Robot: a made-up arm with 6 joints.
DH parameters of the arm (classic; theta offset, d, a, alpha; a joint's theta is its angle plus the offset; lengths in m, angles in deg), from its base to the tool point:
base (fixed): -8.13 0 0.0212 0
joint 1: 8.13 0.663 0.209 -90
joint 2: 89.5 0 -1.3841 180
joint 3: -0.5 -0.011 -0.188 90
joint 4: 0 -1.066 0.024 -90
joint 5: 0 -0.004 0.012 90
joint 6: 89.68 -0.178 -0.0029 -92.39
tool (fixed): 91.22 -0.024 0 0
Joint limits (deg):
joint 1: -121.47..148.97
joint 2: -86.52..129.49
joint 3: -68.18..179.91
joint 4: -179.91..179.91
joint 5: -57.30..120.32
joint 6: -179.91..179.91
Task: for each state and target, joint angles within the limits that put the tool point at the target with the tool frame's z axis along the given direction. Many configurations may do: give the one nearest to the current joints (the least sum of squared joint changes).
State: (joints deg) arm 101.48 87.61 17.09 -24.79 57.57 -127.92
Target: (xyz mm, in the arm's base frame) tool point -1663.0 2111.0 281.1 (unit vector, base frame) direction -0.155 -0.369 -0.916
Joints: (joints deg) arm 129.10 83.67 46.88 -52.03 23.78 -152.89
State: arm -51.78 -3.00 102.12 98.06 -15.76 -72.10
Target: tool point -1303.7 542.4 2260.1 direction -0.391 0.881 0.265
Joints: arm -29.11 -21.20 130.54 115.49 -57.30 -21.29
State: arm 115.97 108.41 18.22 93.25 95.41 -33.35
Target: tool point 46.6 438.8 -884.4 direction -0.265 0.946 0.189
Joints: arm 71.56 126.61 -19.47 120.16 70.11 -31.94
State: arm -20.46 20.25 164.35 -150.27 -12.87 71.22
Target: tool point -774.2 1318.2 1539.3 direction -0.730 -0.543 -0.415
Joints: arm -57.46 -23.09 166.23 -137.26 7.25 72.57
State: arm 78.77 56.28 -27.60 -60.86 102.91 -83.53
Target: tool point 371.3 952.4 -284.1 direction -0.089 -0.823 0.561
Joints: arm 77.81 91.56 -42.57 -87.51 90.75 -99.55
